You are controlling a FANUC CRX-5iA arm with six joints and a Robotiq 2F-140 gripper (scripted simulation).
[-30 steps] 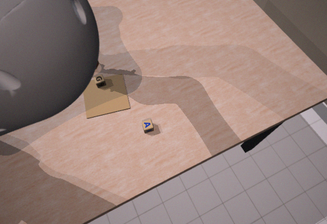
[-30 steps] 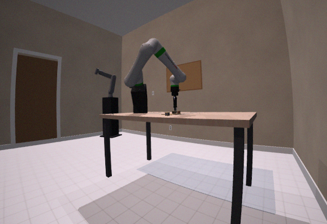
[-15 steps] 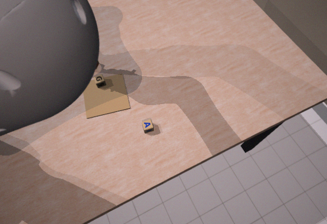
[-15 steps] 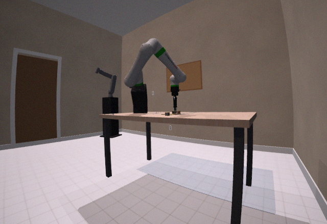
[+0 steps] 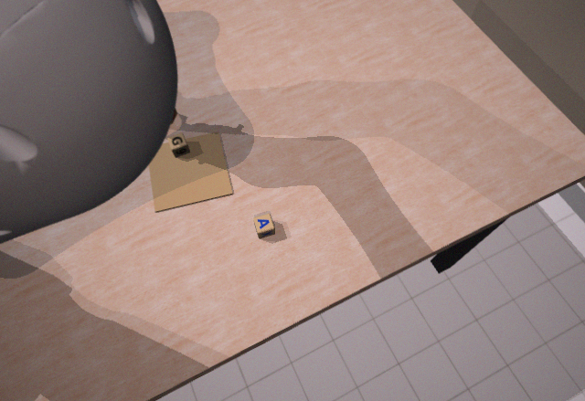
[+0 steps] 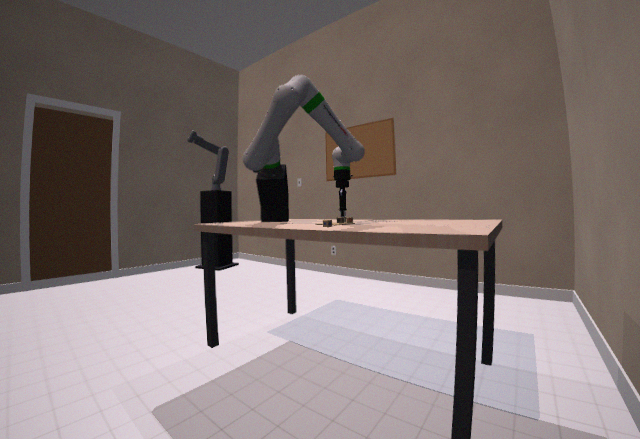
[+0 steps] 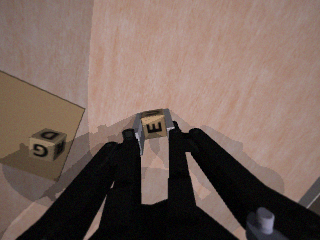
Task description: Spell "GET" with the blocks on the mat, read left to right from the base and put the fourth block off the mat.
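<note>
My hand is 10 mm short of the tan mat, 190 mm to the left of it and 30 mm above it.
</note>
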